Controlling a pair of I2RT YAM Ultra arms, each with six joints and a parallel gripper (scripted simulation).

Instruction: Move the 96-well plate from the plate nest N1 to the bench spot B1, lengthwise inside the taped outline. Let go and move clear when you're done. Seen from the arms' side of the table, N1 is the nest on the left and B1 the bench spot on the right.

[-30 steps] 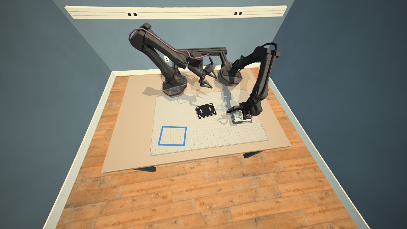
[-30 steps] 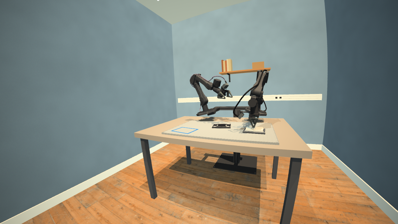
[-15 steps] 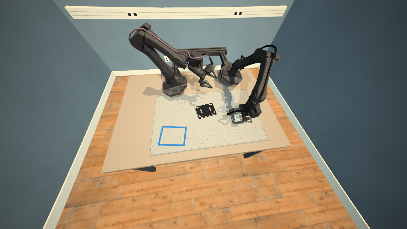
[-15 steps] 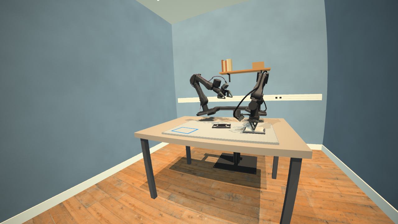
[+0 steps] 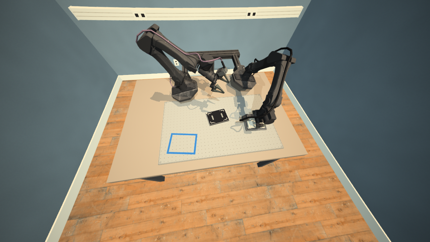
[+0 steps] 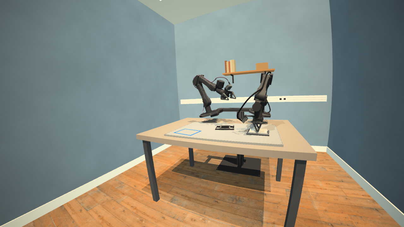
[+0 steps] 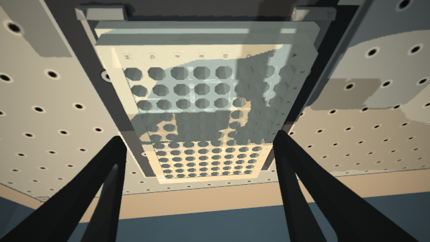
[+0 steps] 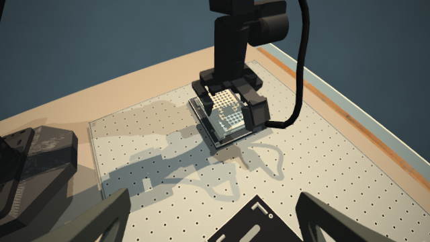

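Now: the 96-well plate 1 cm below my left hand and 1 cm behind it. Round my left hand: black plate nest (27 cm to the right, 14 cm behind, 3 cm below).
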